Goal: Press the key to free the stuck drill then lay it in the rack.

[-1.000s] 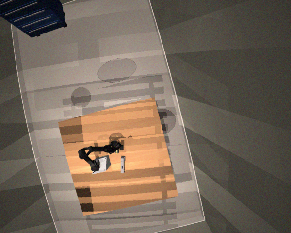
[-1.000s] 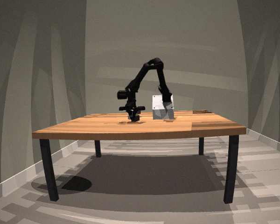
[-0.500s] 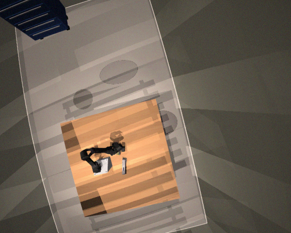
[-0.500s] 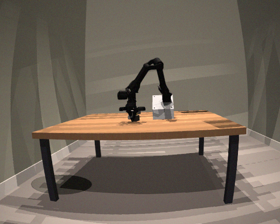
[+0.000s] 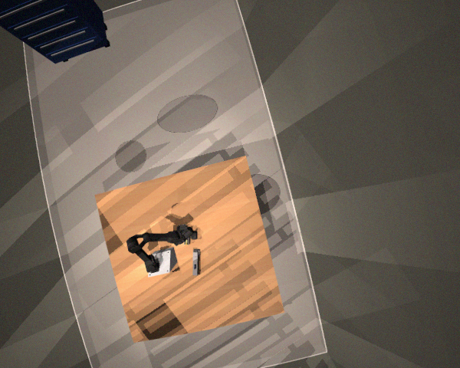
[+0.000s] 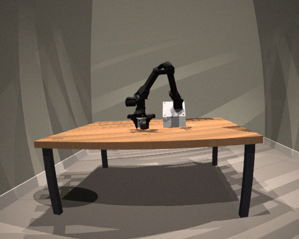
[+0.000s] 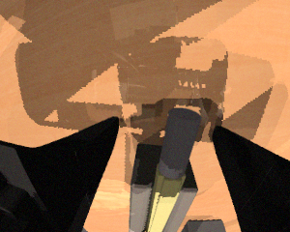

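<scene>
The small dark block lies 20 mm behind my gripper tip, 50 mm to the right of it and 10 mm above it. From my gripper tip the other things lie so: narrow grey fixture 10 mm ahead, 230 mm to the right, 30 mm above.
</scene>
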